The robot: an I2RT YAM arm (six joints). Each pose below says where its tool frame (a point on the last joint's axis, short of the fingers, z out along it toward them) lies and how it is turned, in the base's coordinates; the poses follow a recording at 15 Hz.
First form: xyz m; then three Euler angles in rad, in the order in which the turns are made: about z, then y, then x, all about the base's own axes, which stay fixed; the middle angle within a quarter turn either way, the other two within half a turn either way.
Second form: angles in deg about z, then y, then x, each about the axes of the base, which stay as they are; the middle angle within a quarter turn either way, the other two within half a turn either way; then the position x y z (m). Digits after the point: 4 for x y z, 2 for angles.
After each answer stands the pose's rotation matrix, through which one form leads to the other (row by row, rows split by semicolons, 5 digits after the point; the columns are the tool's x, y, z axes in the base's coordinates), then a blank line. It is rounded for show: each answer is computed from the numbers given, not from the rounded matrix.
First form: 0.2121 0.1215 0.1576 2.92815 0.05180 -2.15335
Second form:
167.77 2.97 -123.38 0.2121 0.1215 0.1576
-0.97600 -0.21154 0.05178; -0.07428 0.54683 0.83394; -0.20473 0.81008 -0.54942

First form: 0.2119 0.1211 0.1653 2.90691 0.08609 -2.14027
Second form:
166.55 4.93 -122.63 0.2119 0.1211 0.1653
-0.96899 -0.23167 0.08598; -0.05495 0.54125 0.83907; -0.24093 0.80832 -0.53719

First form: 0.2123 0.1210 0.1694 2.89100 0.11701 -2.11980
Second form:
165.64 6.70 -121.46 0.2123 0.1210 0.1694
-0.96214 -0.24628 0.11674; -0.03293 0.53023 0.84721; -0.27055 0.81129 -0.51827

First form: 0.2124 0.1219 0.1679 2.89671 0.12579 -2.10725
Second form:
165.97 7.21 -120.74 0.2124 0.1219 0.1679
-0.96250 -0.24053 0.12546; -0.01929 0.52199 0.85274; -0.27059 0.81834 -0.50705

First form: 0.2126 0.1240 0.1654 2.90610 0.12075 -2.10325
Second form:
166.51 6.92 -120.51 0.2126 0.1240 0.1654
-0.96532 -0.23162 0.12046; -0.01753 0.51785 0.85529; -0.26048 0.82352 -0.50395

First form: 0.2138 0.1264 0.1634 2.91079 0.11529 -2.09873
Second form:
166.78 6.61 -120.25 0.2138 0.1264 0.1634
-0.96702 -0.22724 0.11503; -0.01850 0.51312 0.85812; -0.25403 0.82769 -0.50041

